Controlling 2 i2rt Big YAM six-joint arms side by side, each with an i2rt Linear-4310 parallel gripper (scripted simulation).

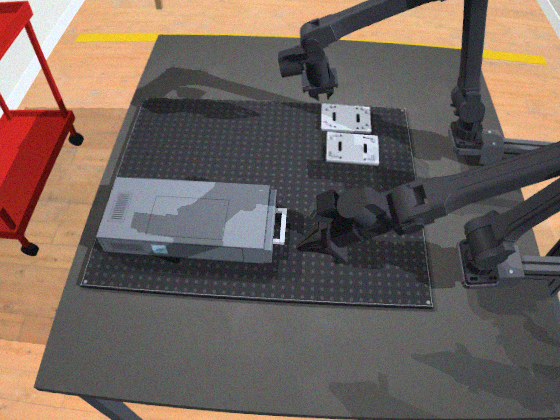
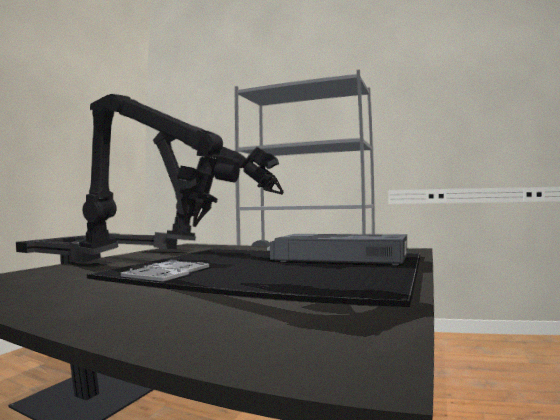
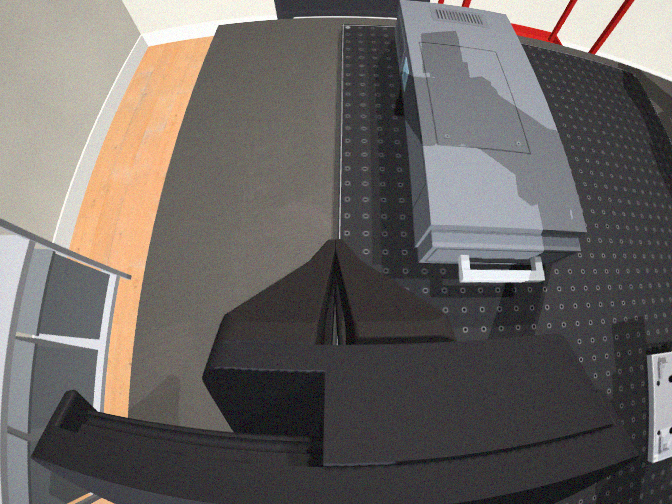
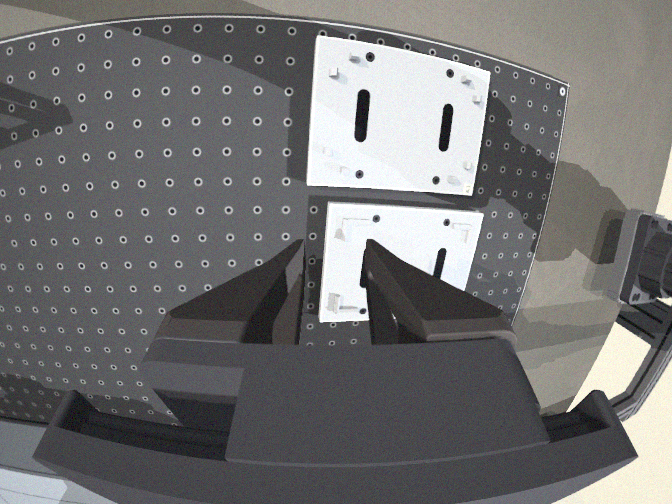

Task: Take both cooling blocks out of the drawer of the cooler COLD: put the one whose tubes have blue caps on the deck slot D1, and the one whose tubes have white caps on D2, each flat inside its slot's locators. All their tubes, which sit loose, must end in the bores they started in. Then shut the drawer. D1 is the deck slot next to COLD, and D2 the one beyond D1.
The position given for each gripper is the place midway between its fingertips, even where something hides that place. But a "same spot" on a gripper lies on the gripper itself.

right gripper: image 1 323,98; image 2; image 4; not seen in image 3 (out of frame)
same spot on right gripper: (image 2: 189,198) = (image 4: 377,345)
